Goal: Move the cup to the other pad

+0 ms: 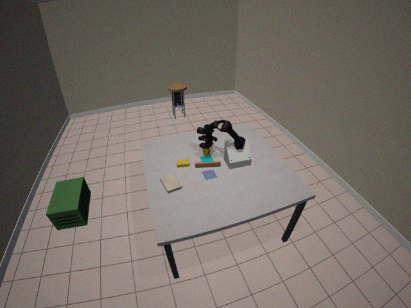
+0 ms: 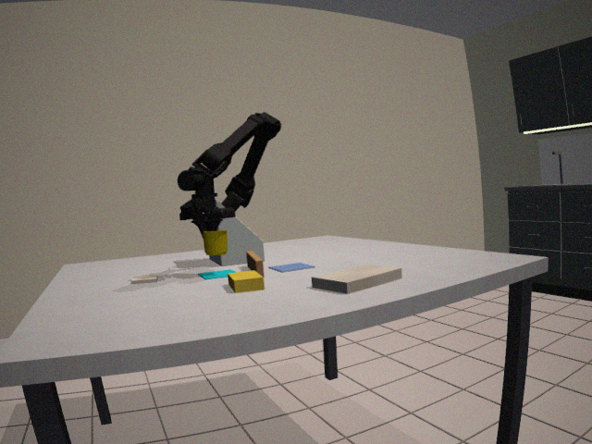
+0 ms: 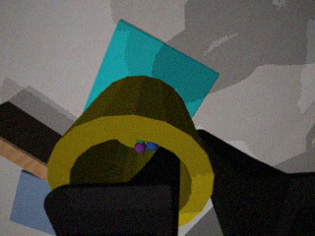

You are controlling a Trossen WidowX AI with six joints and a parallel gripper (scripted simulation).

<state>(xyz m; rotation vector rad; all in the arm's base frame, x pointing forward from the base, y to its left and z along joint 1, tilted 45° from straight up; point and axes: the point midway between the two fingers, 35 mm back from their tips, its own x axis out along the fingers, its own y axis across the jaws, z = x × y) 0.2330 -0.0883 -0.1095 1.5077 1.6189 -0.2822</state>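
My gripper tip is 20 mm short of the cyan pad, 10 mm to the right of it and 100 mm above it. The rest, counted from my gripper tip: yellow cup: 20 mm ahead, 10 mm to the left; then small beige tile: 40 mm behind, 200 mm to the right, 90 mm below; then brown wooden bar: 50 mm ahead, 120 mm to the left, 80 mm below.
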